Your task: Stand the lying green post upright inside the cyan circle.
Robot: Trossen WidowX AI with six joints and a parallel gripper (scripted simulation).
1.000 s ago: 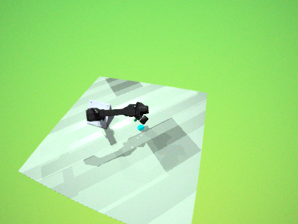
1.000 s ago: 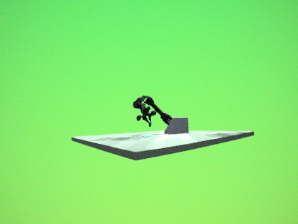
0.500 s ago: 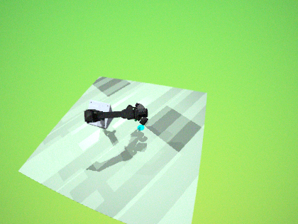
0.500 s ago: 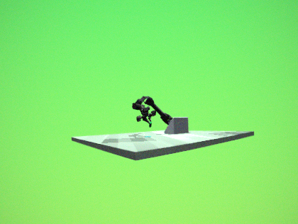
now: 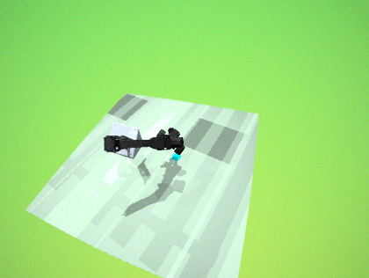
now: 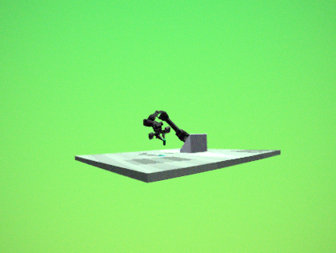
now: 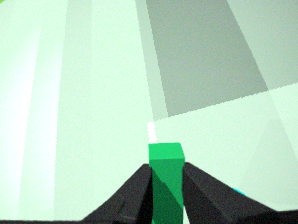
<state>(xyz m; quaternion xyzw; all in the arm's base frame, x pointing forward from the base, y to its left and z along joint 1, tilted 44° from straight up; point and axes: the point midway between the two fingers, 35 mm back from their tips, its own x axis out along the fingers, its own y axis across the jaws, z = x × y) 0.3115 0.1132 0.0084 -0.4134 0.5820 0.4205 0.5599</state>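
My gripper tip is 12 cm above the cyan circle, 3 cm to the left of it and 2 cm short of it. From my gripper tip the other things lie so: green post: 2 cm below, 1 cm to the right, 1 cm behind.
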